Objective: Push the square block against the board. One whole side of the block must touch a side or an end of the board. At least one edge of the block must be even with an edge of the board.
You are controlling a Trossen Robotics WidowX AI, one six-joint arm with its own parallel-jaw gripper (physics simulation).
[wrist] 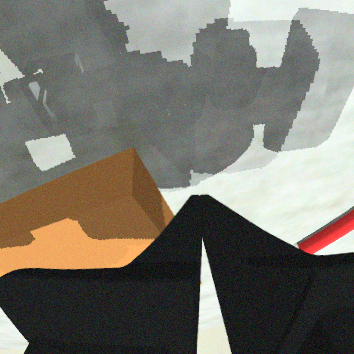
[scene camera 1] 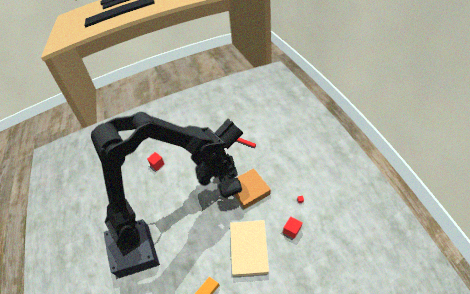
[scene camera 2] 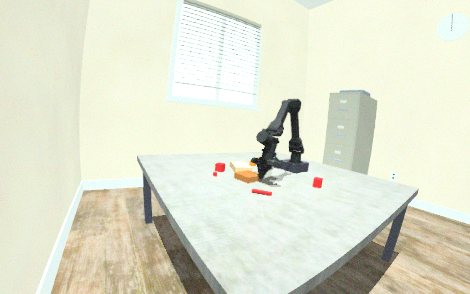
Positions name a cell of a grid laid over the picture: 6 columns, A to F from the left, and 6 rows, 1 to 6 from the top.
The gripper (scene camera 1: C4) is shut and holds nothing. Also in view: a square block (scene camera 1: D4).
The square block also shows in the wrist view (wrist: B4). The gripper shows as well in the wrist view (wrist: D4).
